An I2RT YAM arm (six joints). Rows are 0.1 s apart.
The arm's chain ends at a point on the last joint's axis. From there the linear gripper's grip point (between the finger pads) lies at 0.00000 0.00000 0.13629 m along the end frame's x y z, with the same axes.
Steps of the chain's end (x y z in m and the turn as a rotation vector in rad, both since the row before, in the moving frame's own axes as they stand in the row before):
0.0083, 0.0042, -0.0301, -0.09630, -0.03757, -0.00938
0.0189, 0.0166, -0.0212, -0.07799, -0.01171, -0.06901
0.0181, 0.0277, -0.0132, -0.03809, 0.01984, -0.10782
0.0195, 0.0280, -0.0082, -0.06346, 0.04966, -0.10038
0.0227, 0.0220, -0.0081, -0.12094, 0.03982, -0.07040
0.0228, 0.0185, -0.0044, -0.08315, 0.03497, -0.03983
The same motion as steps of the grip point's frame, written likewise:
0.0033, 0.0173, -0.0308, -0.09630, -0.03757, -0.00938
0.0177, 0.0273, -0.0216, -0.07799, -0.01171, -0.06901
0.0211, 0.0327, -0.0133, -0.03809, 0.01984, -0.10782
0.0267, 0.0363, -0.0086, -0.06346, 0.04966, -0.10038
0.0287, 0.0382, -0.0092, -0.12094, 0.03982, -0.07040
0.0278, 0.0297, -0.0050, -0.08315, 0.03497, -0.03983

